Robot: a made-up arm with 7 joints. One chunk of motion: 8 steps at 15 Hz.
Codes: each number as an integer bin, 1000 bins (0 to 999) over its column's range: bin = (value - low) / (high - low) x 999, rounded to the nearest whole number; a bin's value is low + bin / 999 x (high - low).
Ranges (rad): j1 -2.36..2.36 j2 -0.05..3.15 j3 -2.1..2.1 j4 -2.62..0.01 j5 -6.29..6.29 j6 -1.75..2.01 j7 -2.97..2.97
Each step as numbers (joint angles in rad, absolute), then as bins.
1 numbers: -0.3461 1.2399 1.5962 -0.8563 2.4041 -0.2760 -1.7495
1 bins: 426 403 879 670 690 392 205
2 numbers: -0.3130 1.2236 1.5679 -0.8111 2.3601 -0.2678 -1.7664
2 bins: 433 398 872 687 687 394 202
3 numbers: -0.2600 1.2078 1.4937 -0.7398 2.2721 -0.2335 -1.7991
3 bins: 444 393 855 714 680 403 197
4 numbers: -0.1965 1.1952 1.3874 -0.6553 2.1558 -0.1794 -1.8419
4 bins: 458 389 830 746 671 417 190
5 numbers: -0.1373 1.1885 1.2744 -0.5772 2.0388 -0.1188 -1.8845
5 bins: 470 387 803 776 661 433 183
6 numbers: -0.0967 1.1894 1.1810 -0.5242 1.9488 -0.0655 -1.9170
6 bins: 479 387 780 796 654 448 177
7 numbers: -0.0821 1.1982 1.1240 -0.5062 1.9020 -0.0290 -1.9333
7 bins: 482 390 767 803 651 457 174
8 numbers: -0.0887 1.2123 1.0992 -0.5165 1.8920 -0.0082 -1.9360
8 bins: 481 394 761 799 650 463 174
